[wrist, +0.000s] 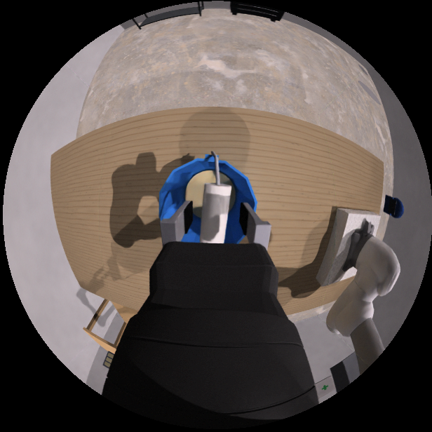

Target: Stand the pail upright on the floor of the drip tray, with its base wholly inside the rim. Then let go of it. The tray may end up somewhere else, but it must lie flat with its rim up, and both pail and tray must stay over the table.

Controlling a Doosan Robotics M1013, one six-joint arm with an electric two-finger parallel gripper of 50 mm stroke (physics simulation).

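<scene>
The blue pail (171, 192) stands on the table with its open mouth toward the camera; its round beige inner floor shows. Its wire handle is raised, and the white grip (216, 212) on it lies across the mouth, between my fingers with a gap on each side. My gripper (215, 211) is open and holds nothing; its fingers are over the near part of the pail's mouth. The near side of the pail is hidden by the gripper body. The drip tray does not show in this view.
The wooden table (295, 165) ends in a curved-looking far edge beyond the pail. A speckled pale block (329, 255) is at the right, with a light-coloured arm (372, 270) over it. A wooden frame (103, 341) is at the lower left, beyond the table.
</scene>
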